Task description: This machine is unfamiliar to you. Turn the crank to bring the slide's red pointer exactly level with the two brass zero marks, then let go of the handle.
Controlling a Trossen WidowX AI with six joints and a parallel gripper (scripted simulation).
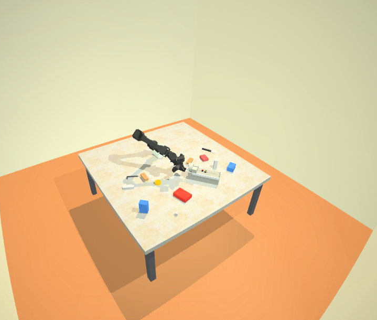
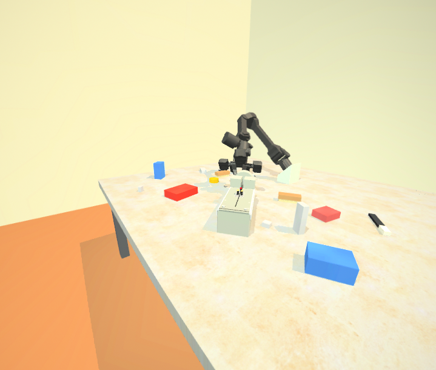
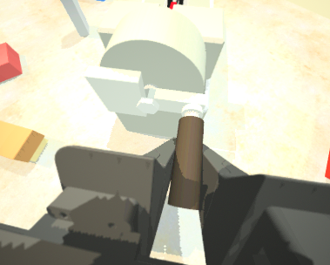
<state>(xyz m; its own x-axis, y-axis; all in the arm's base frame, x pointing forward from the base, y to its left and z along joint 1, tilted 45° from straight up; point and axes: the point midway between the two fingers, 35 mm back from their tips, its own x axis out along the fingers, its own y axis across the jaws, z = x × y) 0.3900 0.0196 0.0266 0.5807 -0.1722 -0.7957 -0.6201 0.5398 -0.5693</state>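
The red pointer is 110 mm to the left of my gripper tip, 90 mm ahead of it and 20 mm above it. From my gripper tip the other things lie so: brown crank handle (20 mm above, 10 mm to the right, 10 mm behind); crank (20 mm above, 10 mm to the left, 10 mm behind); yellow disc (230 mm to the right, 60 mm below, 50 mm behind).
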